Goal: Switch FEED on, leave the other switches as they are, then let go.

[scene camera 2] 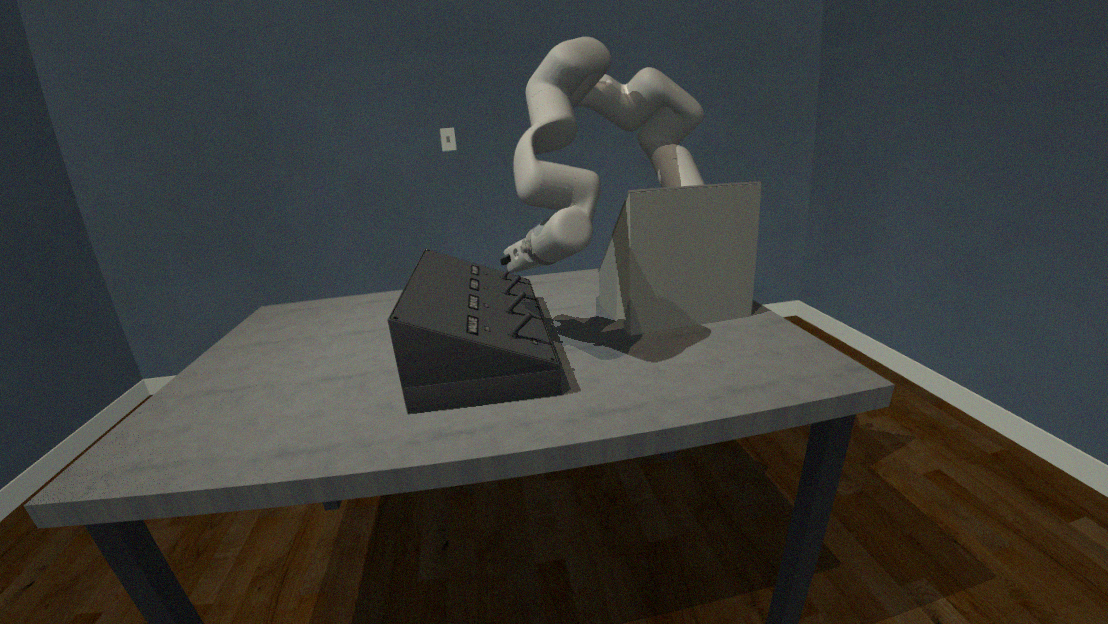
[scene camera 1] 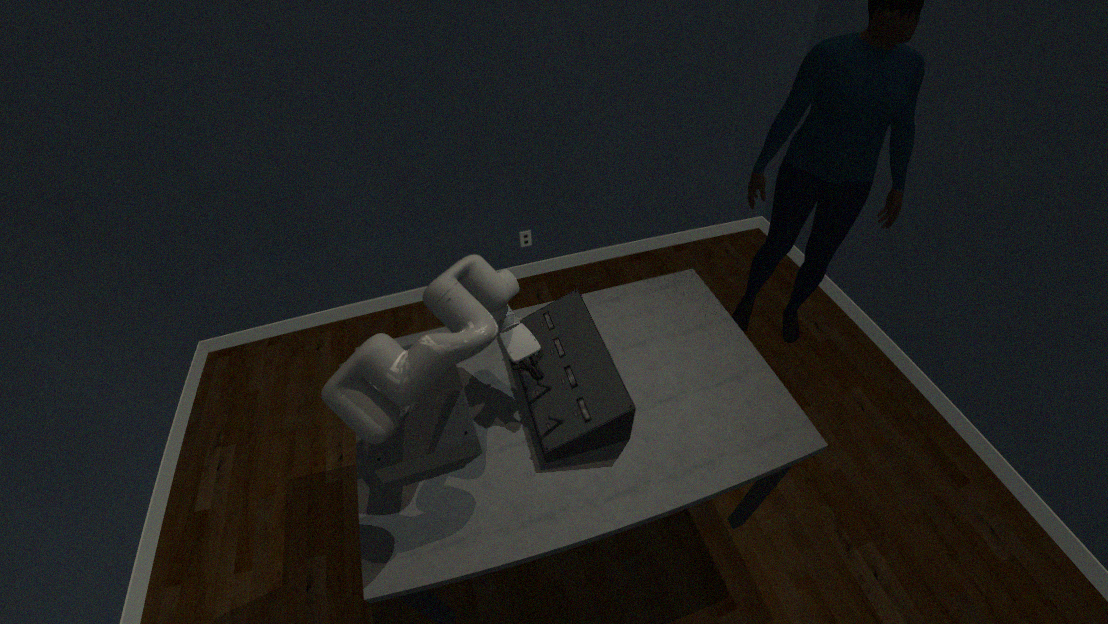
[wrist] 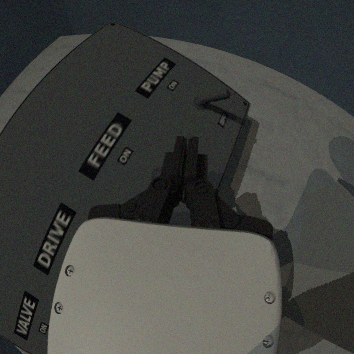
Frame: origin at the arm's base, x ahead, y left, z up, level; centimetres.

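Seen in the pictures: gripper, between the fingertips: (scene camera 1: 540, 379) (wrist: 187, 150); arm's base, origin of its link: (scene camera 2: 696, 218).
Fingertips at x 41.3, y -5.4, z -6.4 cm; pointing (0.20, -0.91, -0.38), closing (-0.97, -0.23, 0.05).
Note:
Pixels of each thing's middle, then the offset from my fingertips to it. "spot": a spot on its surface instead. Level surfaces: height alone.
- dark sloped switch panel, middle of its body: (wrist: 95, 201) (scene camera 2: 475, 318) (scene camera 1: 566, 372) dy +5.9, dx +10.3, dz -9.4 cm
- labels PUMP, a spot on its surface: (wrist: 156, 78) spot: dy -11.4, dx +7.9, dz -3.9 cm
- FEED, a spot on its surface: (wrist: 105, 146) spot: dy +0.3, dx +9.1, dz -3.8 cm
- DRIVE, a spot on its surface: (wrist: 55, 238) spot: dy +11.6, dx +10.3, dz -3.8 cm
- VALVE, a spot on its surface: (wrist: 26, 315) spot: dy +23.4, dx +11.6, dz -3.8 cm
- PUMP lever, middle of its body: (wrist: 213, 96) dy -11.1, dx -0.2, dz -4.5 cm
- pale table, height of its surface: dz -15.5 cm
The dark sloped switch panel (scene camera 1: 600, 379) (scene camera 2: 441, 298) (wrist: 65, 130) stands on the table. It carries the labels PUMP (wrist: 156, 78), FEED (wrist: 105, 146), DRIVE (wrist: 55, 238) and VALVE (wrist: 26, 315). The PUMP lever (wrist: 214, 98) leans toward its OFF mark. My gripper (scene camera 1: 539, 376) (scene camera 2: 504, 262) (wrist: 187, 150) is shut with nothing between the fingers. It is low over the lever side of the panel, beside the FEED label's ON mark in the wrist view. The fingers and gripper body hide the FEED, DRIVE and VALVE levers there, so the FEED lever's position cannot be told.
The pale table (scene camera 1: 682, 341) (scene camera 2: 310, 434) bears the panel and the arm's grey wedge-shaped base (scene camera 2: 690, 255). The other levers stick up in a row along the panel's lower side. A person (scene camera 1: 845, 124) stands beyond the table's far corner.

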